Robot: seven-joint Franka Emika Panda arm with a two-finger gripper.
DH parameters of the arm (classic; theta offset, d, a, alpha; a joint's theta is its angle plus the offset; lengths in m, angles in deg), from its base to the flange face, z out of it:
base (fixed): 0 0 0 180
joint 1: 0 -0.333 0 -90
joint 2: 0 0 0 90
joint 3: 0 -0.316 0.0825 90
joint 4: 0 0 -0.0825 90
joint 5: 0 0.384 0 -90
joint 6: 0 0 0.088 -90
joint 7: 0 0.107 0 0
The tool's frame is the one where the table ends.
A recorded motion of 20 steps. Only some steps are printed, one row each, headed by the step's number.
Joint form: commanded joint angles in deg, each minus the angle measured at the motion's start. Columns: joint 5, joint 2, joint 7, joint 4, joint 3, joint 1, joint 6.
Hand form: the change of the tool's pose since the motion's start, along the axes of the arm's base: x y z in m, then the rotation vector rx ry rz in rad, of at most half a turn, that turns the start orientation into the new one. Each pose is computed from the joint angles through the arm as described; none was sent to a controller.
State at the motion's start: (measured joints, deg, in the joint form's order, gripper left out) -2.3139 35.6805 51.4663 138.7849 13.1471 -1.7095 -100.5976
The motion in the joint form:
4: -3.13 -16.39 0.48 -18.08 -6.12 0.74 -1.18
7: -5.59 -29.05 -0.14 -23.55 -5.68 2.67 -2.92
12: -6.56 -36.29 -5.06 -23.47 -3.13 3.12 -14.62
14: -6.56 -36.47 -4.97 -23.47 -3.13 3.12 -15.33
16: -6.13 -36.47 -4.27 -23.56 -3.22 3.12 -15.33
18: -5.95 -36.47 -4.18 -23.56 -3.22 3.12 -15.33
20: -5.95 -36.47 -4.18 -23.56 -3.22 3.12 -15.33
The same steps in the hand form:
4: 0.0994 0.0220 0.0419 -0.1524 -0.0419 0.0584
7: 0.1546 -0.0046 -0.0160 -0.2031 0.0627 0.0479
12: 0.1894 -0.0344 -0.0667 -0.2343 -0.0035 0.1059
14: 0.1911 -0.0344 -0.0674 -0.2364 -0.0126 0.1051
16: 0.1916 -0.0332 -0.0667 -0.2307 -0.0158 0.0907
18: 0.1916 -0.0330 -0.0667 -0.2280 -0.0164 0.0877
20: 0.1916 -0.0330 -0.0667 -0.2280 -0.0164 0.0877

